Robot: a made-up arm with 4 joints.
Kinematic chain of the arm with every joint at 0, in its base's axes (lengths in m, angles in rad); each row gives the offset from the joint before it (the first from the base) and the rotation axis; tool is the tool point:
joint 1: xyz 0 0 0.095 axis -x
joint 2: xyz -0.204 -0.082 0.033 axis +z
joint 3: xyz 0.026 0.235 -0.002 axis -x
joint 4: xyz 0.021 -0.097 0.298 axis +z
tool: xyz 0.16 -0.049 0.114
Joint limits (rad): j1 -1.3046..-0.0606 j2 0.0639..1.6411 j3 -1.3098..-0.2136 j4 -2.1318..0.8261
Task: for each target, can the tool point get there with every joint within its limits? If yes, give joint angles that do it. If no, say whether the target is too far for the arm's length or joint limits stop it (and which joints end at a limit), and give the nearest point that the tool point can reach.
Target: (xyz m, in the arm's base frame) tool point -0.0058 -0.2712 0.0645
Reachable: yes | joints -0.6327 0.6421 -0.7863 -1.1596
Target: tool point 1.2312 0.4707 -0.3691
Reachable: no: too far | nearest point 0.0655 0.0366 -0.0471 | short by 1.285 m
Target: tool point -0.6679 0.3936 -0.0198
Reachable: no: joint limits stop it (at a limit: joint 1, joint 2, joint 3, joint 4) | nearest point -0.2696 -0.0198 -0.2136 | short by 0.606 m
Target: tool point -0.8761 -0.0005 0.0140
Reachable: no: joint limits stop it (at a limit: joint 1, joint 2, joint 3, joint 4) | nearest point -0.2696 -0.0198 -0.2136 | short by 0.648 m
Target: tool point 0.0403 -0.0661 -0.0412
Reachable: yes | joints -0.7415 1.1447 -1.1786 -1.2707
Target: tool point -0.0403 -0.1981 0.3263
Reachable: yes | joints -0.9410 1.4408 -0.4906 -0.4283
